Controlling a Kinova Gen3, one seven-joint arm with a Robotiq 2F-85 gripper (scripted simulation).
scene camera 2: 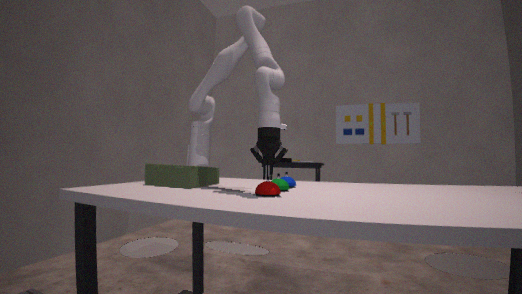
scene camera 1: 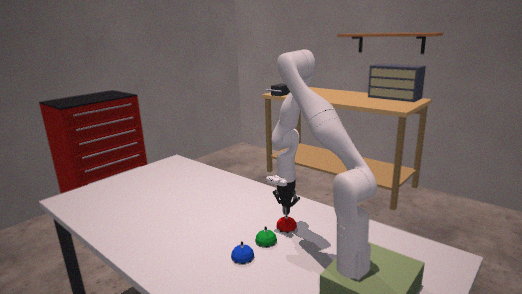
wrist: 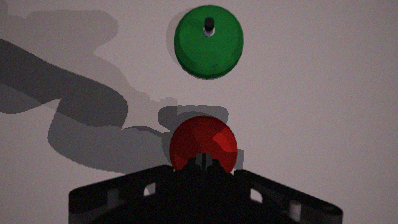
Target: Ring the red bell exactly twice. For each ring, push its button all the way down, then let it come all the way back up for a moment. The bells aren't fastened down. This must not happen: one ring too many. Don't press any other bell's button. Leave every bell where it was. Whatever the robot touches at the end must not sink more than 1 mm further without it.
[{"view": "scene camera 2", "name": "my gripper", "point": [268,176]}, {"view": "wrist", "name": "my gripper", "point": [203,163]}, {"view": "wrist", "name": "red bell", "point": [201,134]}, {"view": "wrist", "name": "green bell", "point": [205,55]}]
